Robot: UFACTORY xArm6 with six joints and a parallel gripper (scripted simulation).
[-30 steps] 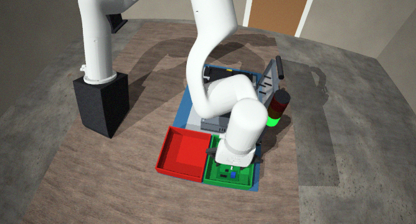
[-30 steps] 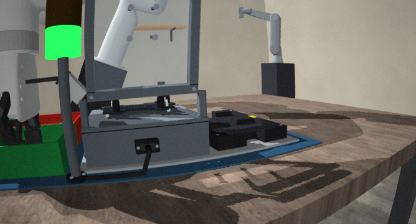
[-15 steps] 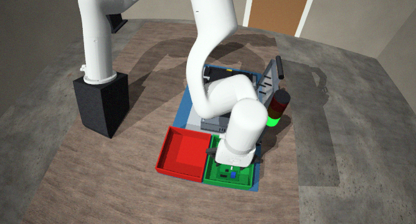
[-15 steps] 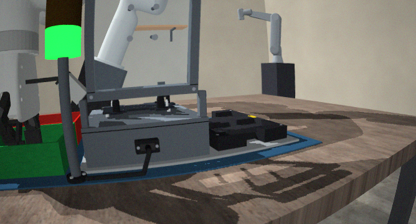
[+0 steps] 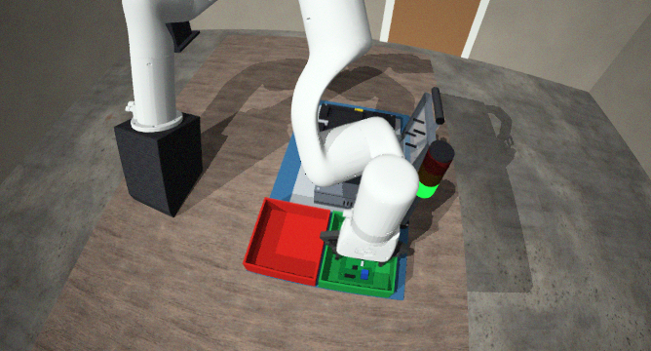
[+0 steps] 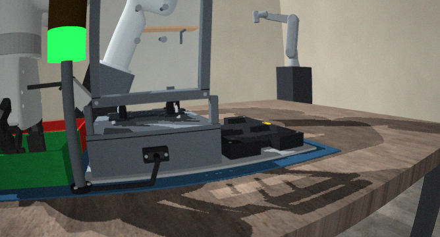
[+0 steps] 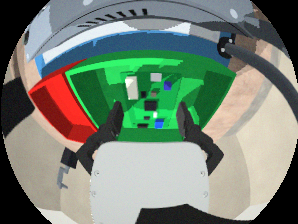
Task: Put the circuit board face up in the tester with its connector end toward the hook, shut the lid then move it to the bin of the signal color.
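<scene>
The green bin is right at my hand. Round my hand: plate (30 mm behind, 210 mm to the left, 50 mm above); red bin (150 mm behind, 10 mm to the left); green circuit board (10 mm below).
</scene>
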